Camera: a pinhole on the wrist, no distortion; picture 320 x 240 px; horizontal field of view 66.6 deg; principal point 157.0 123.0 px. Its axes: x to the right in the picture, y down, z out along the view. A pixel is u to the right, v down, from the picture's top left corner.
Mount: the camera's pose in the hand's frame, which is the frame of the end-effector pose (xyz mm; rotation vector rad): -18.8 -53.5 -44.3 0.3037 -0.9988 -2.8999
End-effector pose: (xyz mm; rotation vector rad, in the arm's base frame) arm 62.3 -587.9 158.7 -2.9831 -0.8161 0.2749
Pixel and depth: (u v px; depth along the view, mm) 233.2 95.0 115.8
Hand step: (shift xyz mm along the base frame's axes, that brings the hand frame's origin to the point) -60.1 -59.3 -19.6
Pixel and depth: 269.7 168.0 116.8
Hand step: -93.3 -43.6 -33.3
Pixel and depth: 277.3 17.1 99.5
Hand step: -55.7 -74.1 13.4
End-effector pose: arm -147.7 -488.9 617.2 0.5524 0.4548 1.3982
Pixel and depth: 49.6 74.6 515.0
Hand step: -78.3 98.0 484.3
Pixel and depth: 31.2 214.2 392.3
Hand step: 170.1 69.1 361.0
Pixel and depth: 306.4 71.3 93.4
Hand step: -17.2 -92.7 9.6
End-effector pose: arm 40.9 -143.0 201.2 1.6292 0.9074 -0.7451
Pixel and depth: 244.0 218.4 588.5
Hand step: -106.6 -579.5 220.0
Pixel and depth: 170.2 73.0 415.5
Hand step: 156.1 -272.0 184.7
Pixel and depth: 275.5 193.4 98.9
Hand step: -64.1 -53.5 51.9
